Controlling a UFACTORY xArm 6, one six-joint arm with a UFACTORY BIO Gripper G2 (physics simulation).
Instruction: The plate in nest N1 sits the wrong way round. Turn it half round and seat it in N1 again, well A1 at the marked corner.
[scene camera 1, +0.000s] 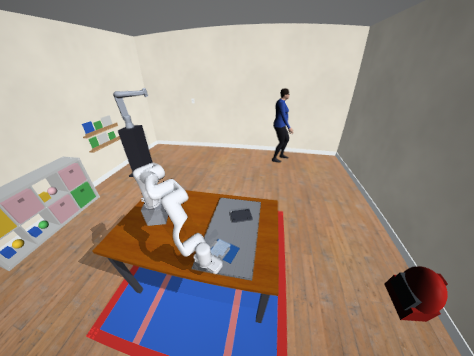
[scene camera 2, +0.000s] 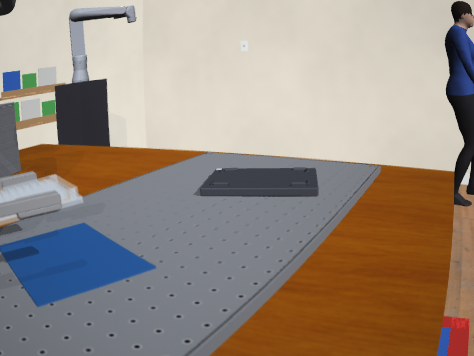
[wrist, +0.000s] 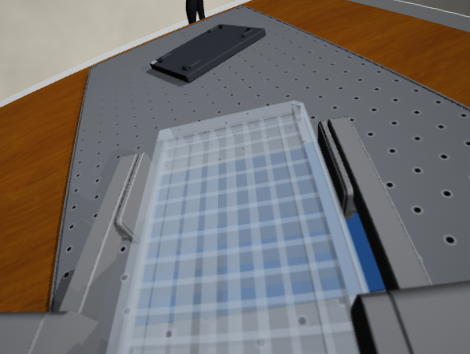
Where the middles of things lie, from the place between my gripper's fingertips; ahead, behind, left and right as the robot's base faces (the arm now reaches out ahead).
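The clear well plate (wrist: 240, 234) sits 20 mm behind my gripper and 30 mm to the right of it. As for the flat blue square (wrist: 370, 269), my gripper is 70 mm above it now, and 10 mm to the right of it.
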